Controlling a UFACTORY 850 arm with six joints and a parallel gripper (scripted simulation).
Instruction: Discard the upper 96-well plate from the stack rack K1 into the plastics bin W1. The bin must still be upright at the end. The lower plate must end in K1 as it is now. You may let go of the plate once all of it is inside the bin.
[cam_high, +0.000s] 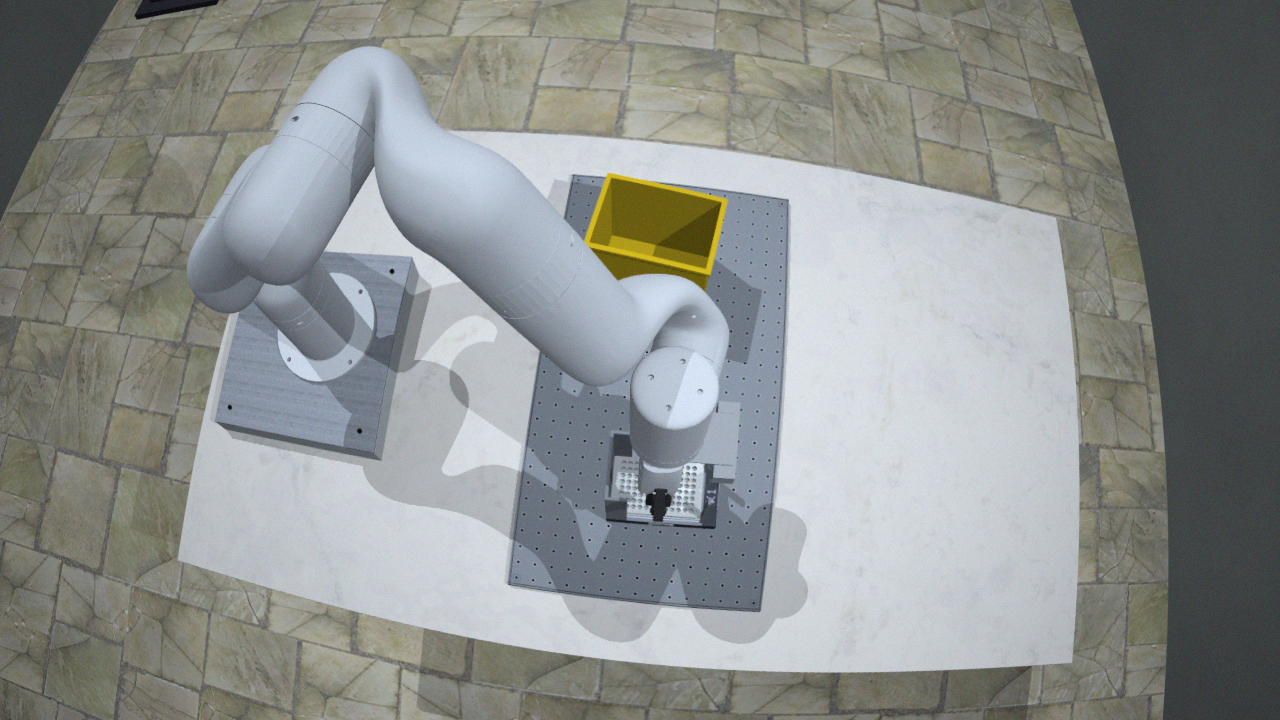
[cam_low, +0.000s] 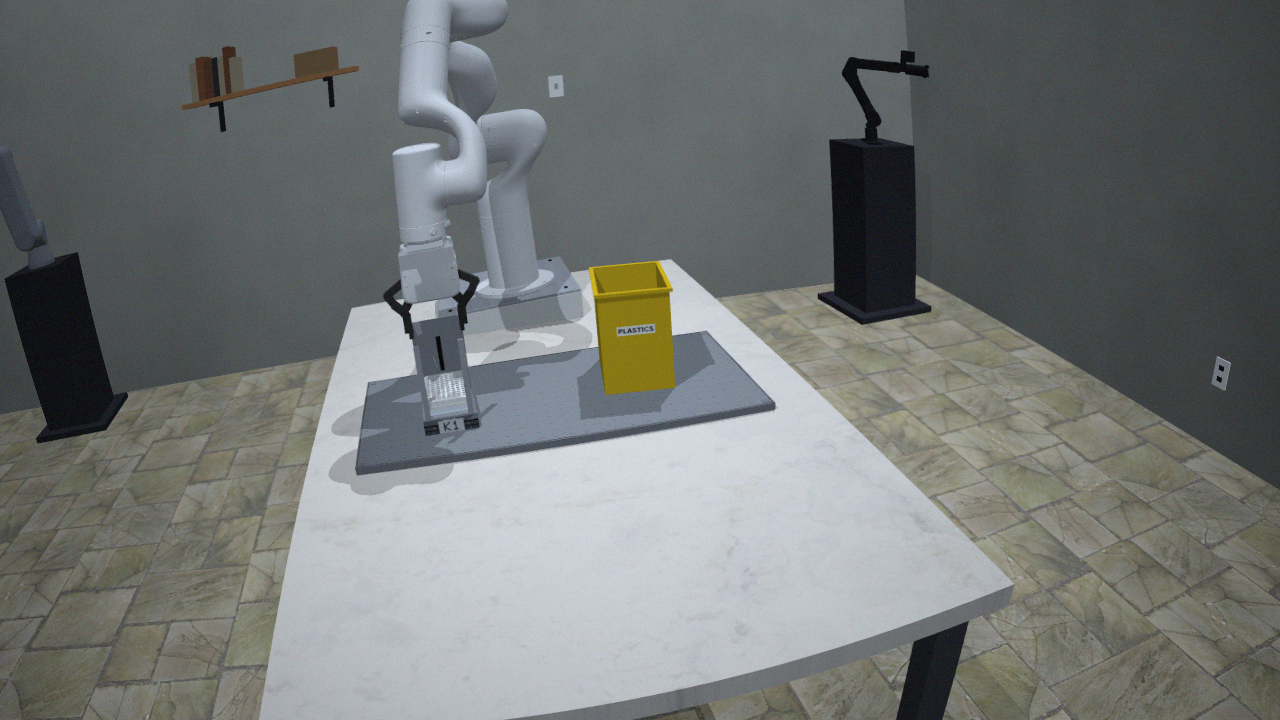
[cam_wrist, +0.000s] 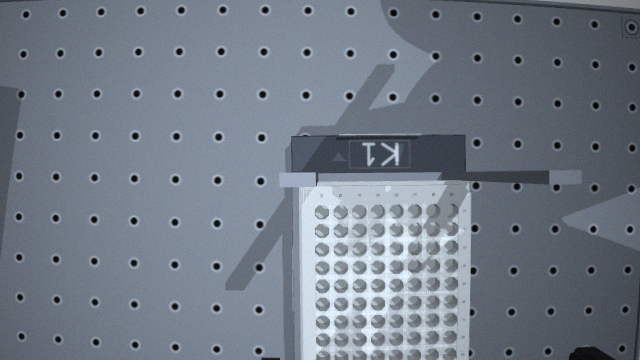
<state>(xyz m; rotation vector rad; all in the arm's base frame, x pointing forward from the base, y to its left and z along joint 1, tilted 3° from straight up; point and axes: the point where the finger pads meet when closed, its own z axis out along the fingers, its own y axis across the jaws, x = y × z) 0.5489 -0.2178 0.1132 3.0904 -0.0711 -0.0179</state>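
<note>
Right now my hand is 11 cm above the 96-well plate. Also, from my hand: yellow plastics bin (2 cm behind, 35 cm to the left, 7 cm below).
</note>
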